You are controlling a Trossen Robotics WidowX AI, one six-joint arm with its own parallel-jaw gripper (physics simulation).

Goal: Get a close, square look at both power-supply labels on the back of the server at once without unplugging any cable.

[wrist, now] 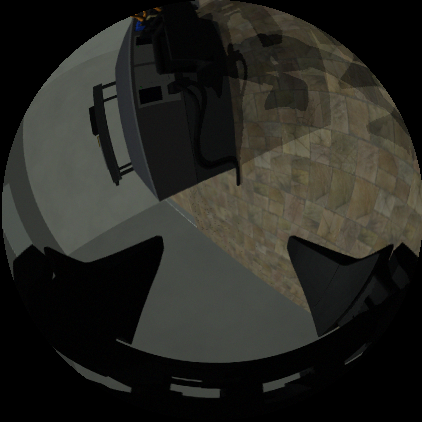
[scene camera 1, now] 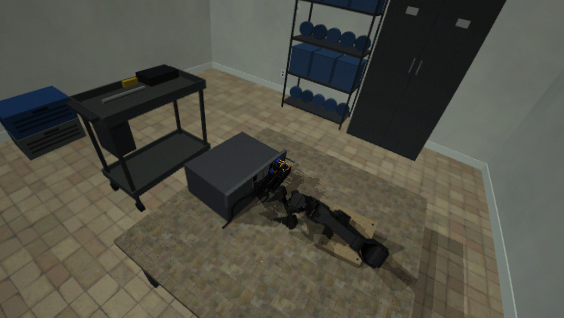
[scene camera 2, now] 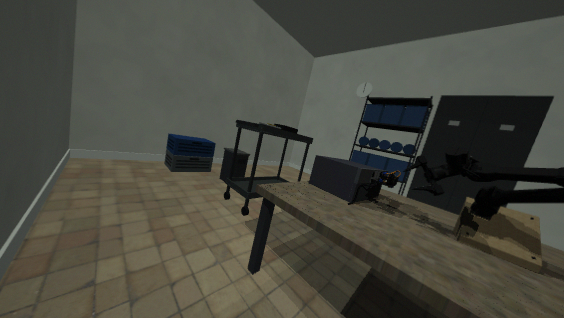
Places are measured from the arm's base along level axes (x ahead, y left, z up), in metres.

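Pixels of known places: gripper, fingertip midpoint: (wrist: 227,243) (scene camera 1: 269,210) (scene camera 2: 407,180); arm's base, link origin: (scene camera 1: 340,219) (scene camera 2: 481,211).
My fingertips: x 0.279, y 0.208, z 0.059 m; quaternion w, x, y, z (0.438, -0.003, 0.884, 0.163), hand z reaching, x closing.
Observation:
Ahead of a thing's pixels: the offset from my fingertips to its middle. "*": to the spot under its first point. Level surfaces: height alone.
The grey server (scene camera 1: 230,165) (scene camera 2: 332,176) (wrist: 162,132) sits on the table with its cabled back toward the arm. In the wrist view its back is steeply angled at upper left. A dark rectangle {* 0.035 m down, 0.192 m ahead, 0.142 m right} (wrist: 150,95) lies on a lighter panel; I cannot tell whether it is a label, and no label text is readable. A dark block {* 0.047 m down, 0.078 m ahead, 0.182 m right} (wrist: 187,42) covers part of the back. A black cable (wrist: 198,135) hangs down to the table. Orange and blue cables (scene camera 1: 281,166) (scene camera 2: 391,177) bunch at the far end. My gripper (scene camera 1: 283,207) (scene camera 2: 418,176) (wrist: 227,243) is open and empty, off the back.
The stone-patterned table {0.210 m down} (scene camera 1: 210,265) (scene camera 2: 345,230) carries the server and the arm's wooden base (scene camera 1: 345,254) (scene camera 2: 505,240). A dark cart (scene camera 1: 167,152) (scene camera 2: 259,131) stands beyond the server. A shelf rack (scene camera 1: 322,41) and a dark cabinet (scene camera 1: 425,55) (scene camera 2: 480,150) stand behind.

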